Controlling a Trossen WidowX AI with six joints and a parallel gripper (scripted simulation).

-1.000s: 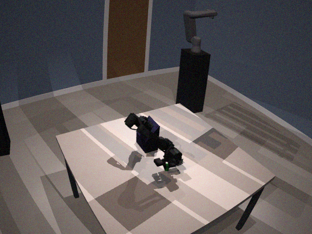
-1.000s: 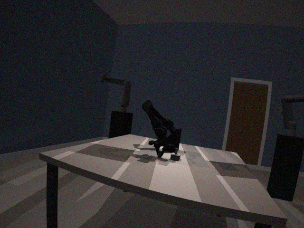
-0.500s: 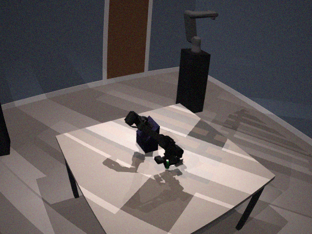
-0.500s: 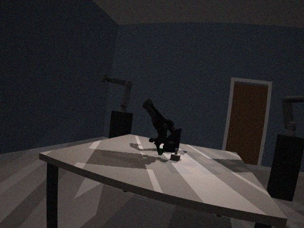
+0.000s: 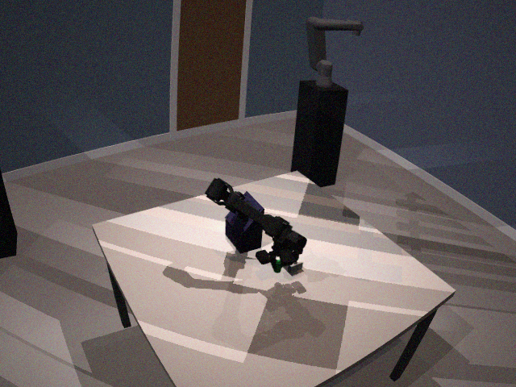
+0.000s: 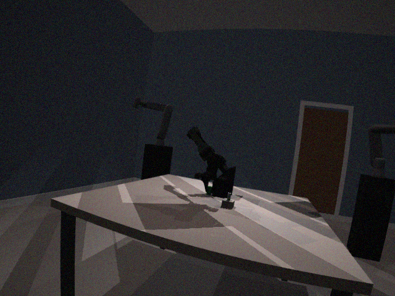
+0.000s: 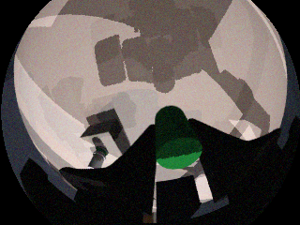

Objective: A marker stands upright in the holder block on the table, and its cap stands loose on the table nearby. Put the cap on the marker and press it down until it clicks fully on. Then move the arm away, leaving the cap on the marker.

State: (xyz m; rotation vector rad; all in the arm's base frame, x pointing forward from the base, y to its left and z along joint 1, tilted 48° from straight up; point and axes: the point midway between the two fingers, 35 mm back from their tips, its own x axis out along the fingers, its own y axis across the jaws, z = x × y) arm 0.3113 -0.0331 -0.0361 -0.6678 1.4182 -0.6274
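My gripper tip is 11 cm to the right of the grey holder block, 5 cm past it and 5 cm above it. Round my gripper tip: green cap 1 cm above.
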